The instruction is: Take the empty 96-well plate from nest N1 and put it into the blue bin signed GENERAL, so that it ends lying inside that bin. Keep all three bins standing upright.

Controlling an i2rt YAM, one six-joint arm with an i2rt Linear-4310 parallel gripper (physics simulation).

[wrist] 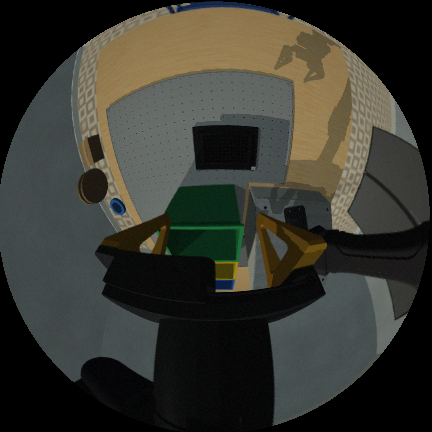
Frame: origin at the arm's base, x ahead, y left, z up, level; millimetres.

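Seen in the pictures: gripper, fingertip midpoint: (213, 217).
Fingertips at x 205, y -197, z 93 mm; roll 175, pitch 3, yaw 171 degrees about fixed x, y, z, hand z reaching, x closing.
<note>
A point is followed by its place in that frame.
A black nest (198, 162) @[x 258, y -195, z -138 mm] with a dark plate (226, 147) @[x 179, y -227, z -127 mm] in it sits on the grey perforated board, in the upper middle of the wrist view. Whether the plate's wells are empty is too dark to tell. My gripper (213, 217) @[x 205, y -197, z 93 mm] is open, its two orange fingers wide apart, with no thing held between them; the nest shows beyond the fingertips. A green bin (204, 206) @[x 245, y -120, z -37 mm] stands upright beyond and between the fingers. Behind it show part of a yellow bin (226, 270) @[x 218, y 133, z 0 mm] and a small part of the blue bin (225, 284) @[x 233, y 264, z 10 mm], partly hidden by the gripper body. The GENERAL sign does not show.
The grey perforated board (150, 120) @[x 365, y -352, z -149 mm] lies on the wooden table (200, 47) @[x 193, y -553, z -162 mm]. A grey base plate (315, 205) @[x -86, y -64, z -74 mm] is right of the green bin. A blue ring (118, 206), a round brown object (93, 185) and a brown block (92, 150) are at the left.
</note>
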